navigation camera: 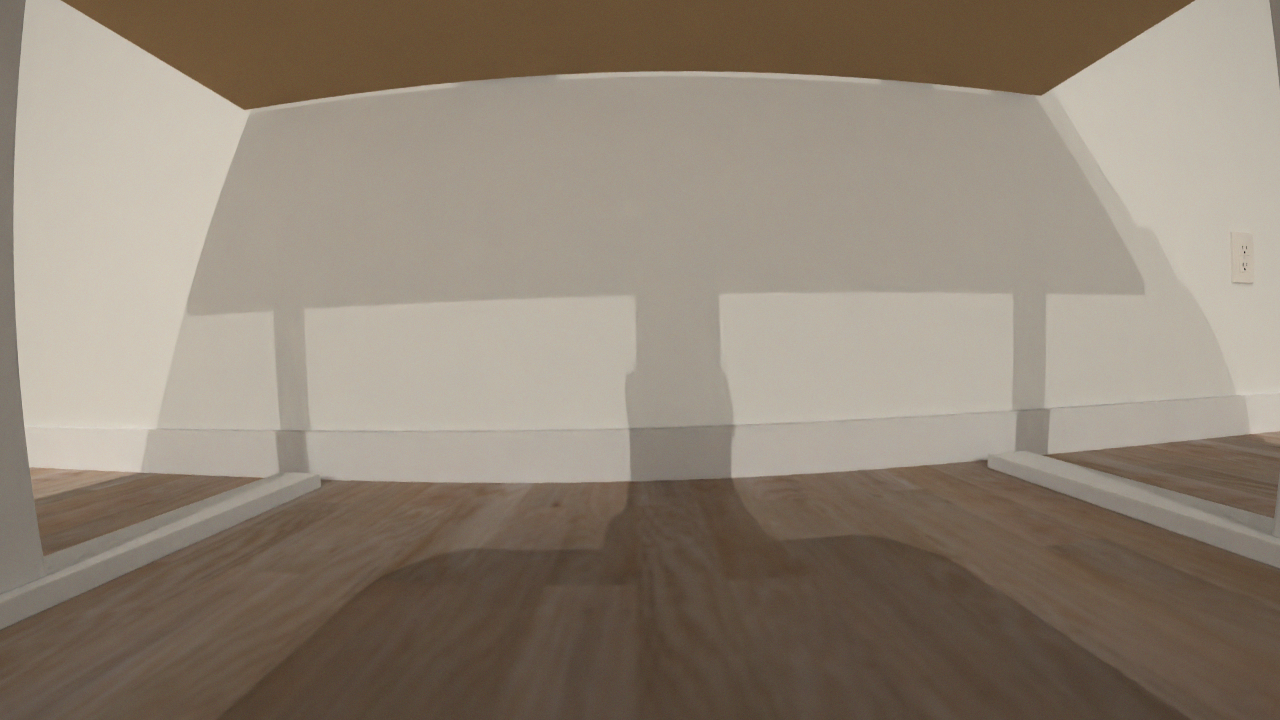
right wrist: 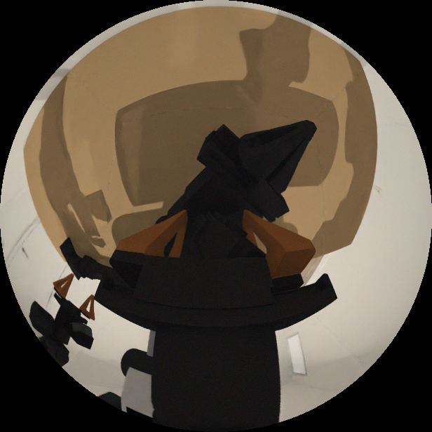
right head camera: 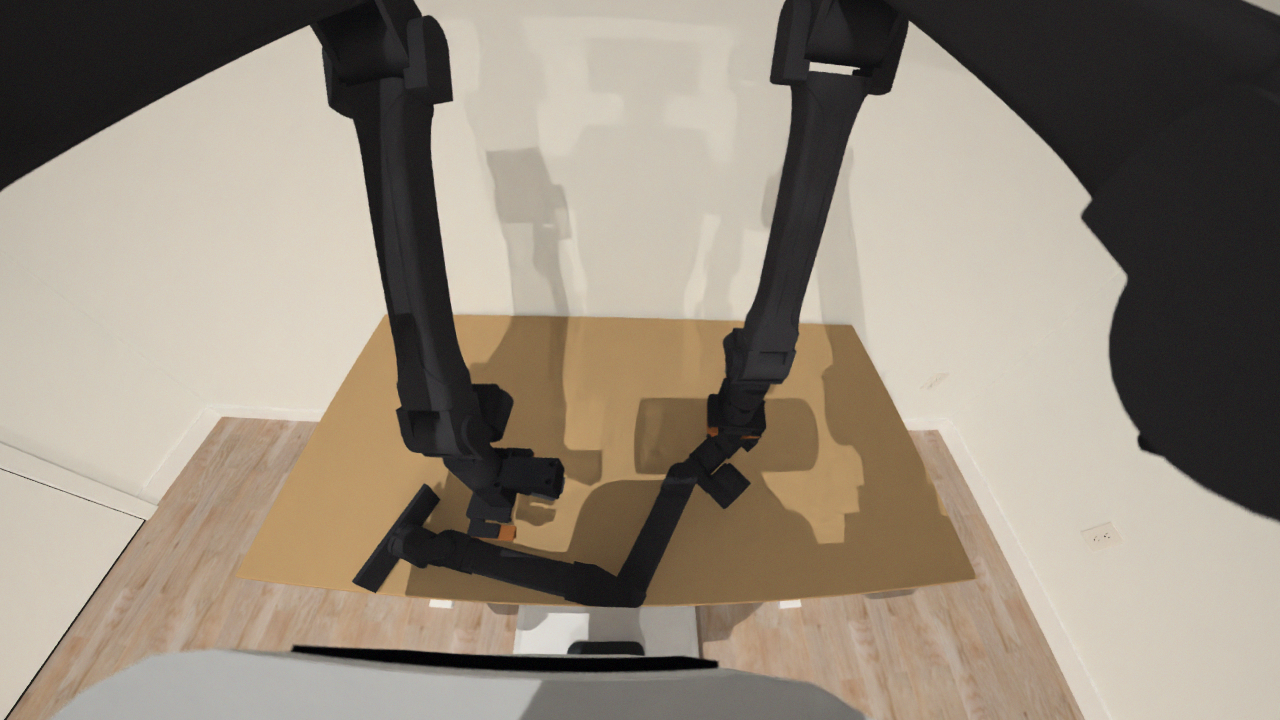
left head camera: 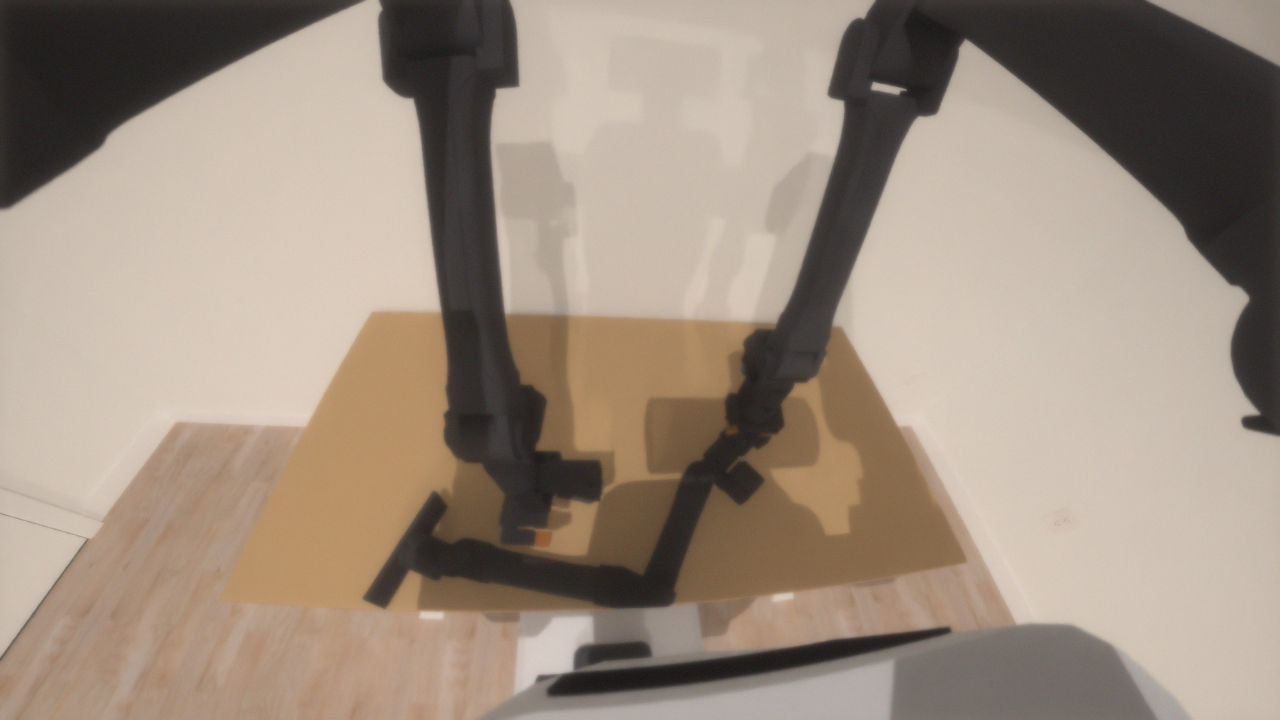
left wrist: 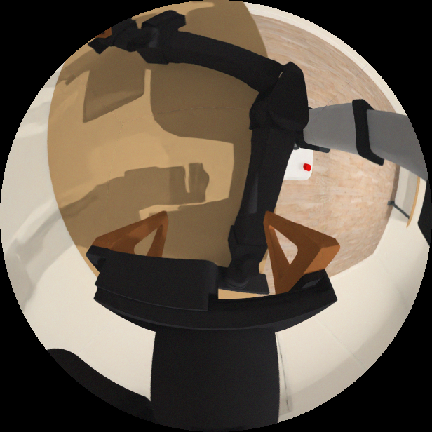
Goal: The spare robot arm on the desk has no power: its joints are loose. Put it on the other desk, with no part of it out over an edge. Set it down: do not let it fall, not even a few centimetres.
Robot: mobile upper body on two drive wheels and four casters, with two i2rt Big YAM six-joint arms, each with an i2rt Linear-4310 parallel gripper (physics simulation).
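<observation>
The spare arm (left head camera: 546,573) (right head camera: 528,569) (left wrist: 257,185) is black and bent at its elbow. It stretches along the front edge of the tan desk (left head camera: 313,501) (right head camera: 340,483), its elbow at that edge. Its base plate (left head camera: 384,578) (right head camera: 375,565) is at the left, near the front edge. Whether all of it touches the desk I cannot tell. My right gripper (left head camera: 750,433) (right head camera: 733,436) (right wrist: 214,215) is shut on the spare arm's far end. My left gripper (left head camera: 547,528) (right head camera: 519,523) (left wrist: 215,216) is open, above and beside the links near the base, its fingers wide apart.
Walls stand behind and beside the desk. In the navigation camera, the desk's underside (navigation camera: 671,35) is overhead, with a white foot bar (navigation camera: 179,537) at the left and another foot bar (navigation camera: 1136,505) at the right. My grey body (left head camera: 984,680) is close to the front edge.
</observation>
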